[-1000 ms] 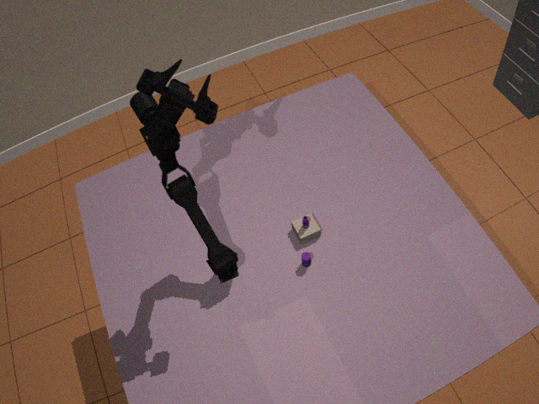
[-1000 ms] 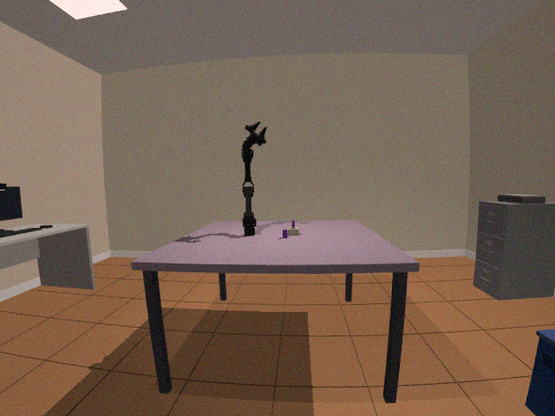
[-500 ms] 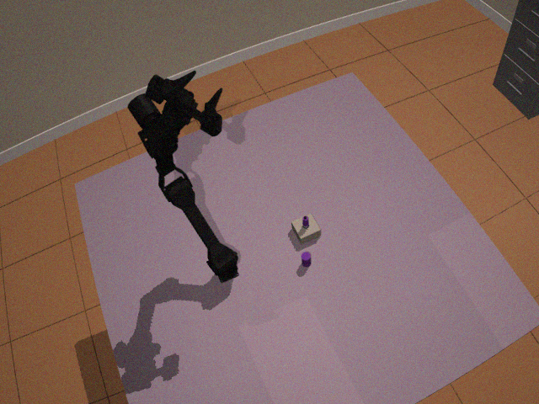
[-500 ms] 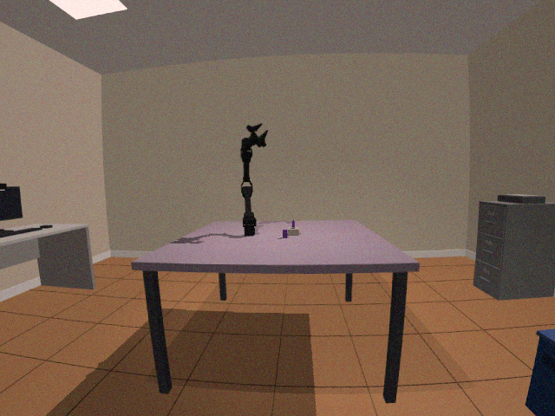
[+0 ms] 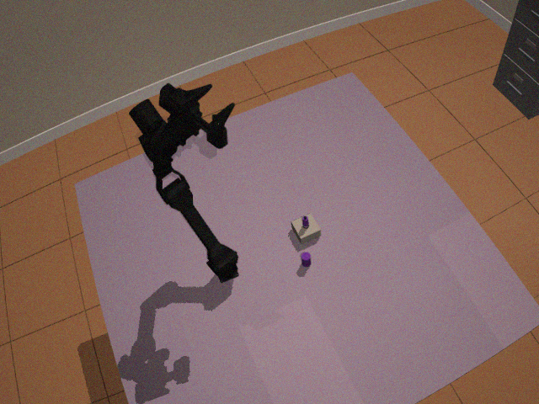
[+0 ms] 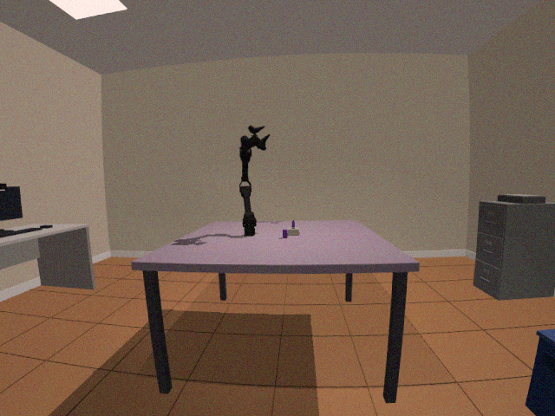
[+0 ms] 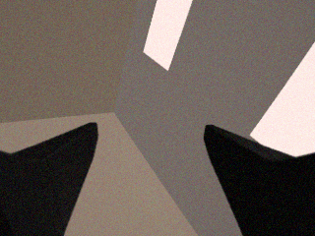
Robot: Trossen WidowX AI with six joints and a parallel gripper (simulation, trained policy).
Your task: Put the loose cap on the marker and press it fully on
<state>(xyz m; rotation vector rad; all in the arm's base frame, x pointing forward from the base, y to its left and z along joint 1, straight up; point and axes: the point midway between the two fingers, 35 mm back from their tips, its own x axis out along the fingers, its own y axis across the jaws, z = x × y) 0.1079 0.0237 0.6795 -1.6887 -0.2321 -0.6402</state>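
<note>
Right now my gripper tip is 11 cm short of the purple cap, 11 cm to the left of it and 67 cm above it. Round my gripper tip: beige holder block (16 cm ahead, 68 cm below); then purple marker (16 cm ahead, 63 cm below).
</note>
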